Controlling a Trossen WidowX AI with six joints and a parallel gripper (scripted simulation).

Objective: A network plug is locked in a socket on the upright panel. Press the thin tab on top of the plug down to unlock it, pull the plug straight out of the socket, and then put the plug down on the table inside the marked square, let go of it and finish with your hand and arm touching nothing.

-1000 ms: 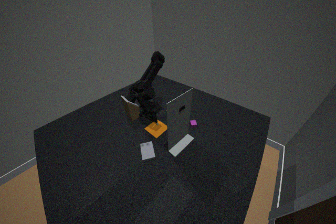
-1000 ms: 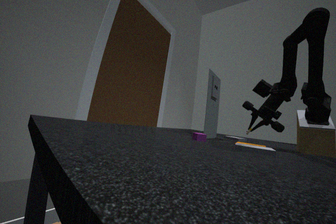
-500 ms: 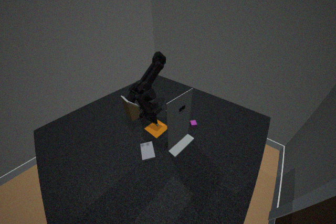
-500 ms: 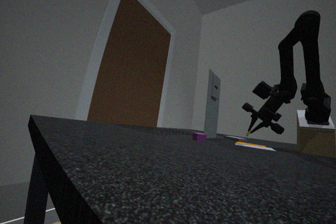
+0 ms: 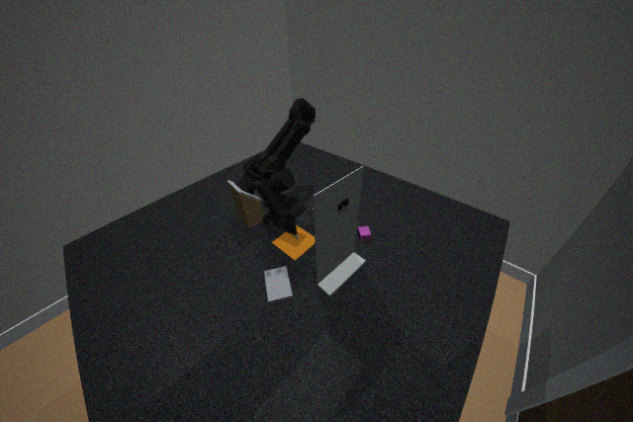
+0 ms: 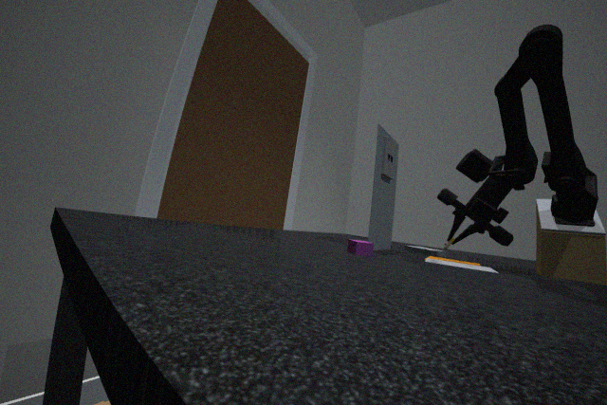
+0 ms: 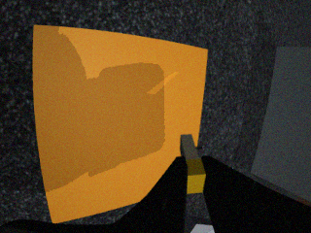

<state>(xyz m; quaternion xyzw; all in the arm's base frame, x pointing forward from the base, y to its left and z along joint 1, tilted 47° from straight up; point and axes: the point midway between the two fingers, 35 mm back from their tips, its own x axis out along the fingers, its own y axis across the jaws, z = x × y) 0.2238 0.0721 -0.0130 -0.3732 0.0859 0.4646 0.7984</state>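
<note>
Now: gripper tip 10 mm past the orange marked square and 50 mm above it. The rest, counted from my gripper tip: grey upright panel (180 mm ahead, 30 mm to the left, 110 mm above); then network plug (right at my gripper tip).
</note>
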